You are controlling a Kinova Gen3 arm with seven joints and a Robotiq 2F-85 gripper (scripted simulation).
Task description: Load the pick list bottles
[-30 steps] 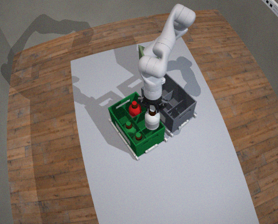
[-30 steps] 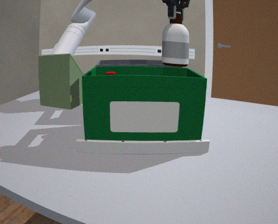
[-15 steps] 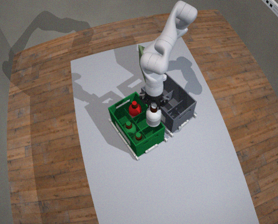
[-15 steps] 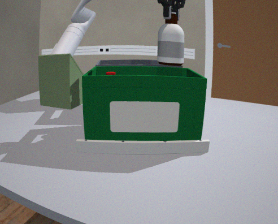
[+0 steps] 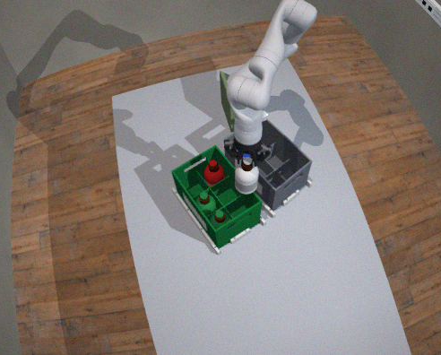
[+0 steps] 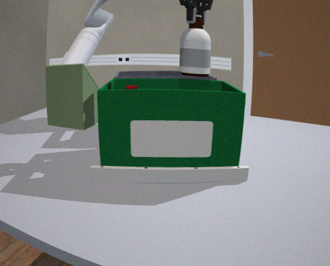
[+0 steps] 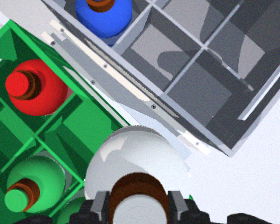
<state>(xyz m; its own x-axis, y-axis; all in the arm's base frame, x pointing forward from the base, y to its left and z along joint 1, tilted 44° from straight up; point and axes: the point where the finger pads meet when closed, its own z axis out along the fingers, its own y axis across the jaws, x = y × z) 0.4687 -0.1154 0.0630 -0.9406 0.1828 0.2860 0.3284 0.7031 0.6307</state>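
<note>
Right now the white-label bottle is 7 cm below my hand. Also, from my hand: grey crate: 13 cm behind, 10 cm to the left, 25 cm below; green crate: 2 cm behind, 10 cm to the right, 25 cm below; red-label bottle: 12 cm behind, 10 cm to the right, 25 cm below.
</note>
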